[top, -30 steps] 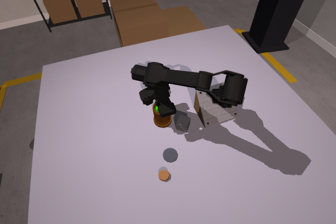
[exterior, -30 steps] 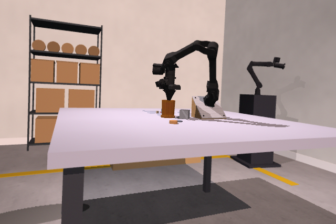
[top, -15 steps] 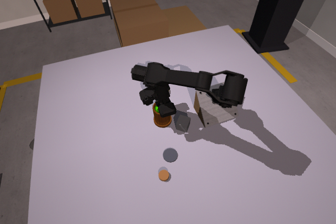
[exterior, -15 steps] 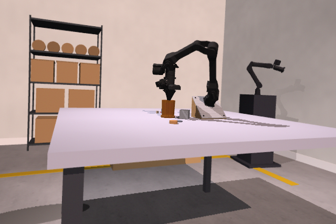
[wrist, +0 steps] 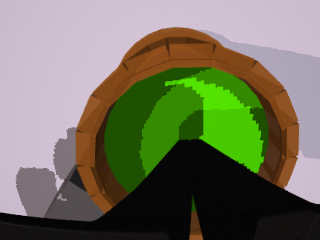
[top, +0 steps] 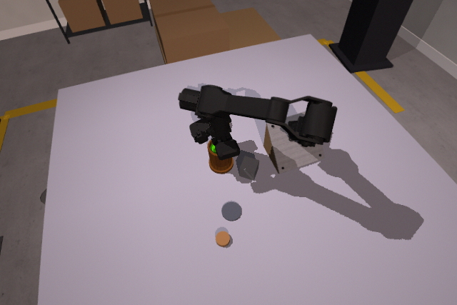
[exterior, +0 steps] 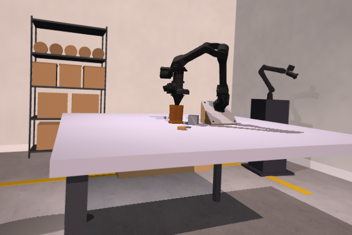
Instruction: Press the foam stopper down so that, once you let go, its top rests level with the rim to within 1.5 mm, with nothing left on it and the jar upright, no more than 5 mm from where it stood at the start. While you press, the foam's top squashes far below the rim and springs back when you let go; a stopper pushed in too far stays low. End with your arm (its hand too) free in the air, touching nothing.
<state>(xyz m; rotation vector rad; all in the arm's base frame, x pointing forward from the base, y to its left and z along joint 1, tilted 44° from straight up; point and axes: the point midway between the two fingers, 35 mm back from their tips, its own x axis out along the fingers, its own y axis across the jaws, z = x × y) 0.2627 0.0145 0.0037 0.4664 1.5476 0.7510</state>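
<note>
My hand is 40 mm above the bright green foam stopper. Also, from my hand: orange disc (40 mm ahead, 260 mm to the left, 120 mm below); grey cube (80 mm behind, 50 mm to the left, 100 mm below); dark grey disc (180 mm to the left, 120 mm below).
</note>
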